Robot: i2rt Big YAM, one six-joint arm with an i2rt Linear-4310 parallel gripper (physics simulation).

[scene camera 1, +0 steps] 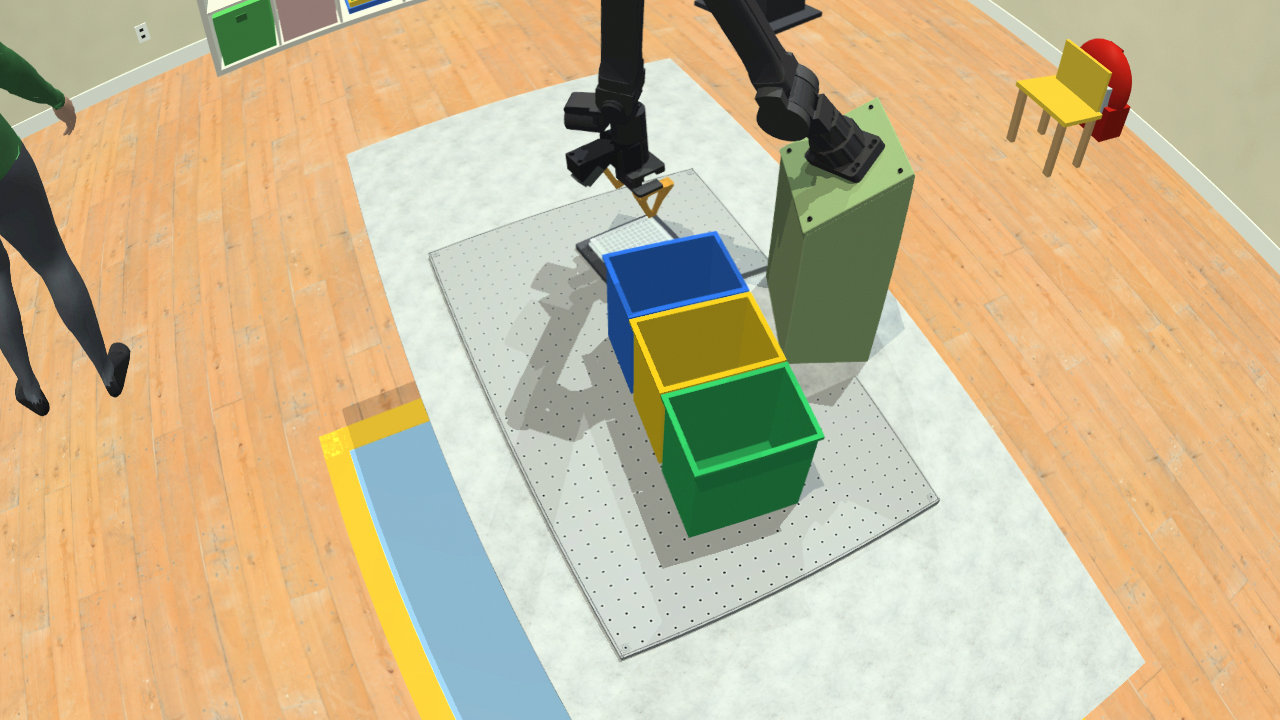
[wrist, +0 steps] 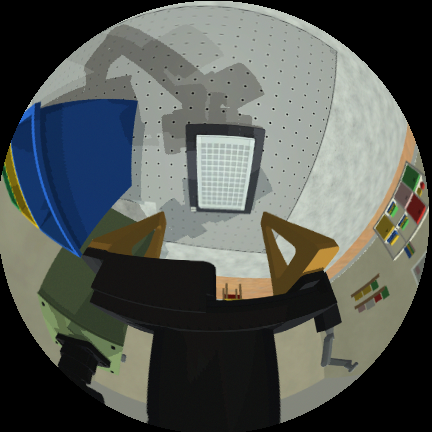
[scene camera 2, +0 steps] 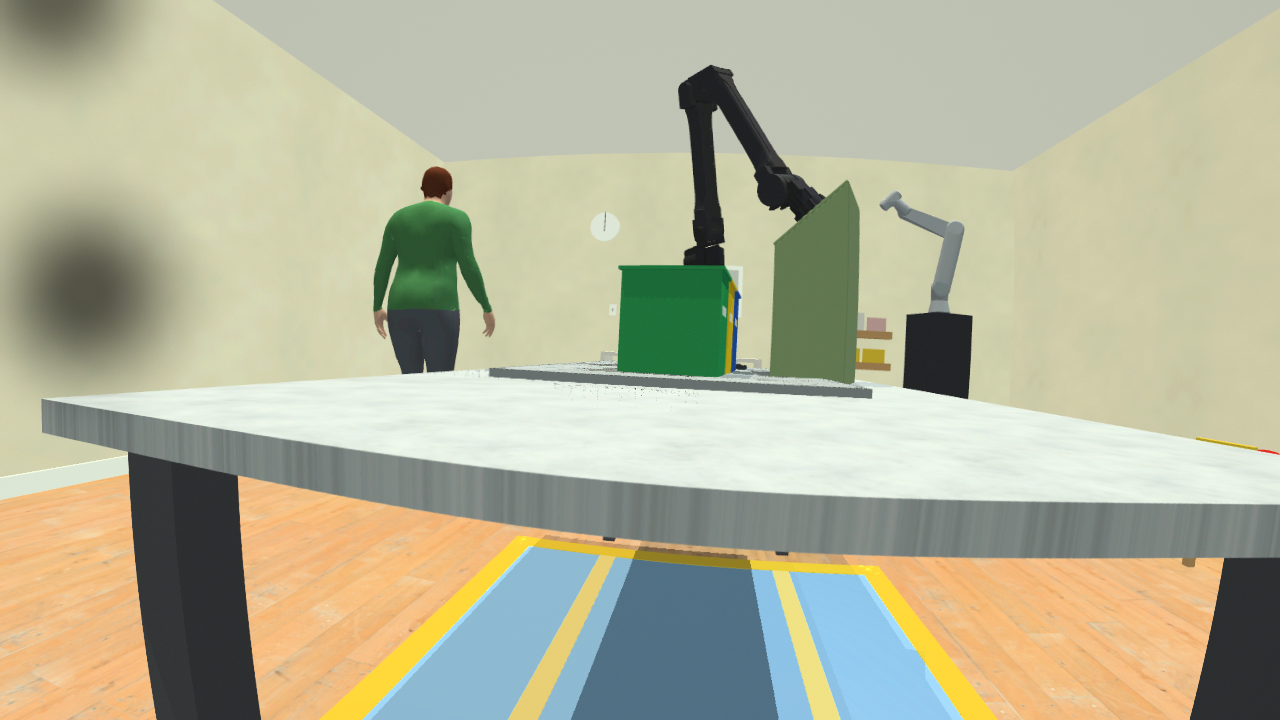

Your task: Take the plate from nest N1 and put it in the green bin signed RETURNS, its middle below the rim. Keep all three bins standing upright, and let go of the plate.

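Places are measured from the arm's base along level axes (x ahead, y left, z up), in millimetres.
Pixels of known places: gripper, fingertip midpoint: (scene camera 1: 635,201) (wrist: 213,216); arm's base at its link origin: (scene camera 1: 847,153) (wrist: 82,349) (scene camera 2: 822,222).
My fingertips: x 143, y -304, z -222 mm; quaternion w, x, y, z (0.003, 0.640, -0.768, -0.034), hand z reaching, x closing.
Ahead of a thing's pixels: the offset from my fingertips to its top centre. "spot": to the spot under its first point. Level surfaces: height alone.
The white plate {dx -5, dy -11, dz -102 mm} (scene camera 1: 631,234) (wrist: 225,172), with a grid of wells, lies flat in its dark nest {spot: dx +68, dy -45, dz -116 mm} (scene camera 1: 588,256) (wrist: 192,167). In scene camera 1 the blue bin hides its near part. My gripper (scene camera 1: 631,197) (wrist: 213,216) is open and empty above the plate, its two orange fingers wide apart. In the wrist view the plate shows ahead of the fingertips, its long sides running roughly up and down. The green bin {dx +226, dy +432, dz +51 mm} (scene camera 1: 751,492) (scene camera 2: 671,322) stands upright at the row's near end. No RETURNS sign is readable. In scene camera 2 the gripper's fingers and the plate are hidden behind the bins.
The blue bin {dx +108, dy +194, dz +51 mm} (scene camera 1: 684,273) (wrist: 90,160) stands upright beside the nest. The yellow bin {dx +167, dy +313, dz +51 mm} (scene camera 1: 711,344) stands upright between blue and green. The arm's tall green pedestal (scene camera 1: 836,277) (scene camera 2: 810,308) is right of the bins. All stand on the perforated board {dz -128 mm} (scene camera 1: 572,528) on the table.
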